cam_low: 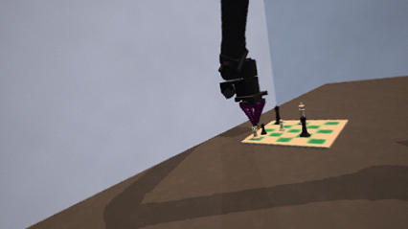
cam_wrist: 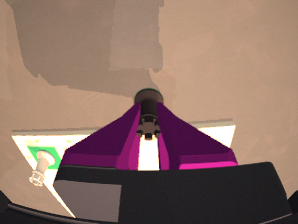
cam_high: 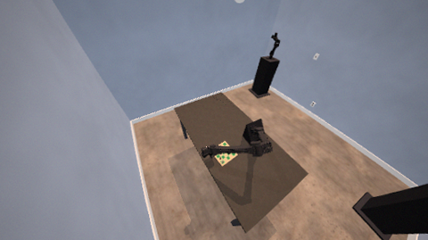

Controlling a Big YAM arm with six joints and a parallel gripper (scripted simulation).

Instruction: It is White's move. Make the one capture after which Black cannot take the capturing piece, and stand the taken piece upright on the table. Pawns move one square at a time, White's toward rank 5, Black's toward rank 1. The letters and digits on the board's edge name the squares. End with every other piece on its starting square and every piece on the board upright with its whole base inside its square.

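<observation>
My hand is 50 mm to the left of the tall black piece, 50 mm past it and 10 mm below it. Also, from my hand: white pawn: 110 mm behind, 10 mm to the left; tall white piece: 130 mm behind, 60 mm to the right, 10 mm above; chessboard: 140 mm behind, 20 mm below, 10 mm to the left.
</observation>
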